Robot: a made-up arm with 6 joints.
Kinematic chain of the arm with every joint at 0, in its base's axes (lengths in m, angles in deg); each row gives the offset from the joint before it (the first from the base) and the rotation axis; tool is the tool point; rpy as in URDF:
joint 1: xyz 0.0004 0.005 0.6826 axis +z
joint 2: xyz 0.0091 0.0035 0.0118 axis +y
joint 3: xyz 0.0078 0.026 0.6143 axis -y
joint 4: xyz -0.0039 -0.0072 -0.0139 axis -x
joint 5: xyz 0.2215 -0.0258 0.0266 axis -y
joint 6: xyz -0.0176 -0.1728 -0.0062 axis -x
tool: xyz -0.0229 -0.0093 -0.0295 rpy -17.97 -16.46 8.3
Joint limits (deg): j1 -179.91..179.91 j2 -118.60..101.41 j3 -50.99..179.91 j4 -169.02..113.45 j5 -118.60..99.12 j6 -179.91..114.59
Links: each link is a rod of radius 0.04 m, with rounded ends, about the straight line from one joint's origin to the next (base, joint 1, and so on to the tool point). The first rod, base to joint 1, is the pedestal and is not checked.
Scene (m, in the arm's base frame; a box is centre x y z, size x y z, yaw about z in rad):
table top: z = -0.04
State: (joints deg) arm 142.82 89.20 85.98 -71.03 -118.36 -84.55
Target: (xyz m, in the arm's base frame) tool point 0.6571 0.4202 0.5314
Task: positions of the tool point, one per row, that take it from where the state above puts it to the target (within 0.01 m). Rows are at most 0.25 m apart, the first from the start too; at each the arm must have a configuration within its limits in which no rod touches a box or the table.
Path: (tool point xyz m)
1: -0.4308 0.7173 0.5296
2: -0.2319 0.7953 0.5286
3: -0.0219 0.8194 0.5280
4: 0.1849 0.7890 0.5280
5: 0.3749 0.7074 0.5287
6: 0.5356 0.5813 0.5297
7: 0.6571 0.4202 0.5314

